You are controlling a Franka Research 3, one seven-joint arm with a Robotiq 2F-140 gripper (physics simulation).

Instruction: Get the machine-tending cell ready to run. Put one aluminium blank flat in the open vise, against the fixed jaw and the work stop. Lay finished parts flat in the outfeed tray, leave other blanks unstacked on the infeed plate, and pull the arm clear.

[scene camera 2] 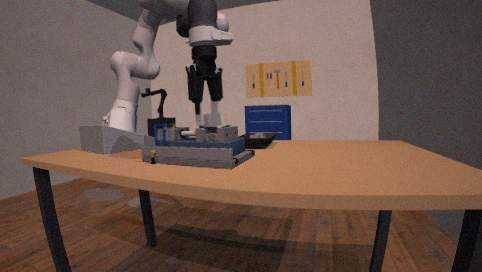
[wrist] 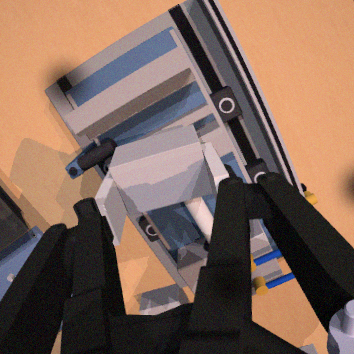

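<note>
My gripper (scene camera 2: 206, 118) (wrist: 163, 170) is shut on a light grey aluminium blank (scene camera 2: 213, 119) (wrist: 162, 172), with a pale fingertip at each side of it. The blank is held just above the vise jaws and looks slightly tilted. The vise (scene camera 2: 227, 133) (wrist: 135, 95) stands on a grey and blue base; the held blank hides part of its jaws in the wrist view. A dark cylinder on a blue arm, perhaps the work stop (wrist: 97, 154), is at the vise's left side. Whether the blank touches a jaw cannot be told.
A dark tray (scene camera 2: 258, 142) with grey pieces stands behind the vise. A dark tray edge (wrist: 11, 215) and a blue plate (wrist: 22, 257) show at the left of the wrist view. A grey block (wrist: 162, 300) lies near the lower middle. Blue rails (scene camera 2: 161, 134) stand at the vise's end.
</note>
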